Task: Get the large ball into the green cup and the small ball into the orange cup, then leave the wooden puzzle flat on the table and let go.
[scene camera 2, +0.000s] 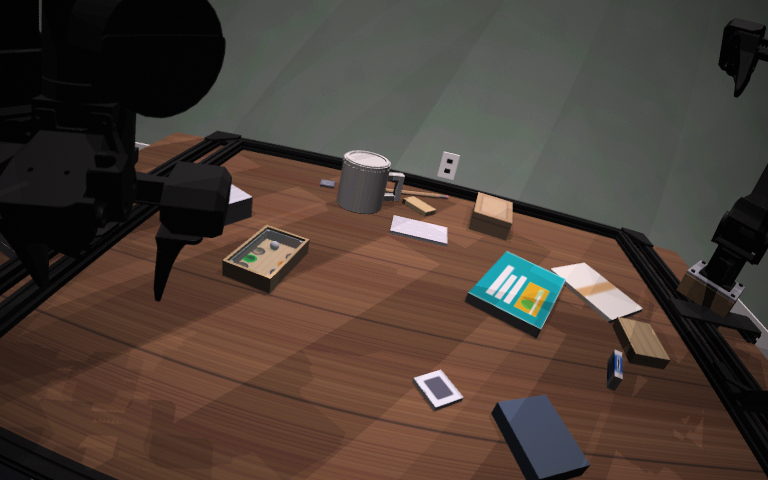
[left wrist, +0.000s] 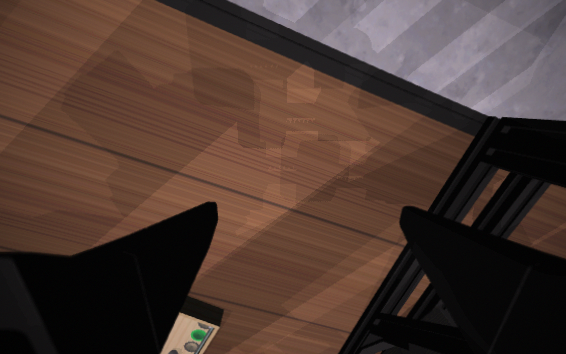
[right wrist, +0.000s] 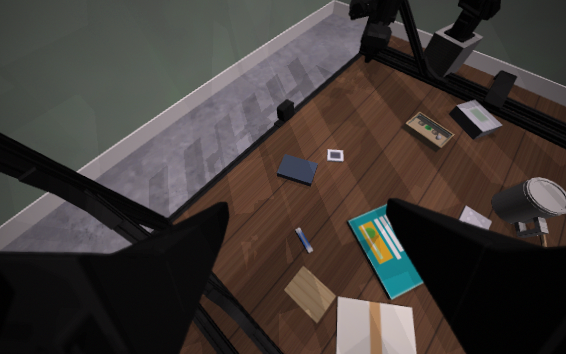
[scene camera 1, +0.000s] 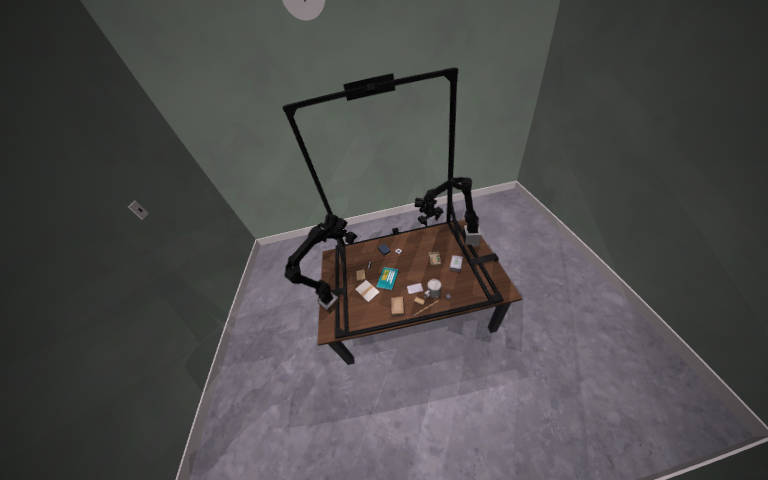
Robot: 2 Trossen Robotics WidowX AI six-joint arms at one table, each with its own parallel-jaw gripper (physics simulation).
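Places are measured from the left arm's base along level axes (x left, y back, z up), in millimetres.
Pixels of known places: left gripper, between the fingertips: (scene camera 2: pixel 100 291) (left wrist: pixel 308 212) (right wrist: pixel 369 52) (scene camera 1: pixel 431 223); right gripper, between the fingertips: (right wrist: pixel 306 207); left arm's base, origin of its link: (right wrist: pixel 459 34) (scene camera 1: pixel 472 229); right arm's base, origin of its link: (scene camera 2: pixel 717 278) (scene camera 1: pixel 327 299).
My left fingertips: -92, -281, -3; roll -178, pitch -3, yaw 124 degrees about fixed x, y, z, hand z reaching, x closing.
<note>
For each thing: its middle in the pictures, then the offset to it from my left fingertips, as dx, dy, dz. "spot": a spot on its surface instead.
- wooden puzzle, middle of its body: (scene camera 2: pixel 267 256) (left wrist: pixel 176 339) (right wrist: pixel 427 131) (scene camera 1: pixel 434 258) +257, +14, -101
- grey ball, middle of its body: (scene camera 2: pixel 274 245) (right wrist: pixel 438 137) +288, +23, -103
- green cup, a spot on its surface: (scene camera 2: pixel 249 258) (left wrist: pixel 191 333) (right wrist: pixel 422 121) spot: +228, +22, -93
- orange cup, a spot on its surface: (scene camera 2: pixel 279 263) spot: +243, -13, -93
- grey box, middle of its body: (scene camera 2: pixel 212 206) (right wrist: pixel 474 119) (scene camera 1: pixel 456 263) +306, +153, -95
- grey mug, middle of its body: (scene camera 2: pixel 370 184) (right wrist: pixel 527 208) (scene camera 1: pixel 432 290) +524, -12, -73
- teal box, middle of its body: (scene camera 2: pixel 520 289) (right wrist: pixel 388 247) (scene camera 1: pixel 387 278) +414, -305, -104
- dark blue box, middle of its body: (scene camera 2: pixel 539 438) (right wrist: pixel 297 169) (scene camera 1: pixel 384 249) +150, -356, -103
- white-framed tile, middle of its body: (scene camera 2: pixel 437 389) (right wrist: pixel 335 155) +170, -246, -109
The wooden puzzle (scene camera 1: pixel 434 258) (scene camera 2: pixel 246 274) (left wrist: pixel 175 334) (right wrist: pixel 417 131), a shallow tray, lies flat on the table. A grey ball (scene camera 2: pixel 274 245) (right wrist: pixel 438 136) sits inside near one end, apart from the green cup (scene camera 2: pixel 249 258) (left wrist: pixel 198 335) (right wrist: pixel 428 128). The orange cup (scene camera 2: pixel 279 263) is near the opposite long wall. I cannot make out a second ball. My left gripper (scene camera 1: pixel 432 218) (scene camera 2: pixel 100 291) (left wrist: pixel 308 212) is open and empty above the table, nearer scene camera 2 than the puzzle. My right gripper (scene camera 1: pixel 346 240) (right wrist: pixel 306 207) is open and empty, high at the other side.
A grey box (scene camera 1: pixel 456 262) (right wrist: pixel 475 119) stands beside the puzzle. A grey mug (scene camera 1: pixel 434 288) (scene camera 2: pixel 363 183) (right wrist: pixel 517 200) stands farther back. A teal box (scene camera 2: pixel 512 291) (right wrist: pixel 392 280), a dark blue box (scene camera 2: pixel 540 435) (right wrist: pixel 298 169) and a white-framed tile (scene camera 2: pixel 423 383) lie on the table.
</note>
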